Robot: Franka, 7 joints.
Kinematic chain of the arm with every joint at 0, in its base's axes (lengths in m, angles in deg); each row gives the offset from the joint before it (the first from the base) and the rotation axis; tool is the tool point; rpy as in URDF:
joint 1: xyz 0 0 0.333 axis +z
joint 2: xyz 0 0 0 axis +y
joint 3: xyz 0 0 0.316 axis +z
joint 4: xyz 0.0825 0 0 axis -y
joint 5: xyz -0.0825 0 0.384 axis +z
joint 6: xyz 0 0 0 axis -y
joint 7: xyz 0.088 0 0 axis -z
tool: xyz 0 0 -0.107 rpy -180 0 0
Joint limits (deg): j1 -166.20..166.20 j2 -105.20..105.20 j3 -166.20..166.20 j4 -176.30..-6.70 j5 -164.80..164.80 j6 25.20..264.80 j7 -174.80..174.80
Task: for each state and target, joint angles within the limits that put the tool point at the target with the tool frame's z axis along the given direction. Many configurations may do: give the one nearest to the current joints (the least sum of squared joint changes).
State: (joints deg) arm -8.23 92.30 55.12 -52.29 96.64 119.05 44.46
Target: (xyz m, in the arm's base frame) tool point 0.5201 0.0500 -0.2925 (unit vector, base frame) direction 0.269 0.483 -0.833
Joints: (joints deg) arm -0.64 105.04 12.82 -57.90 82.66 161.75 44.46
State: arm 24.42 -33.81 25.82 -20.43 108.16 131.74 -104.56
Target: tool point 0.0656 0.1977 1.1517 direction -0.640 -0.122 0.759
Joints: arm 57.16 12.05 34.87 -6.86 112.17 128.11 -104.56
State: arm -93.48 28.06 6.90 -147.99 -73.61 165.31 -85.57
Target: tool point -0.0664 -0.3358 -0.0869 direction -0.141 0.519 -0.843
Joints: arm -111.94 56.41 4.94 -131.13 -47.43 150.42 -85.57
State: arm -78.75 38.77 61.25 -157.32 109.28 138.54 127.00
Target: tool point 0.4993 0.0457 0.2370 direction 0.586 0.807 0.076
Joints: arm -71.15 41.38 70.10 -135.65 105.72 130.69 127.00
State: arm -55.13 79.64 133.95 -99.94 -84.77 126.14 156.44
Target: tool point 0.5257 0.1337 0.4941 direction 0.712 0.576 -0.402
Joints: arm -66.53 90.18 107.67 -125.02 -108.09 136.73 156.44
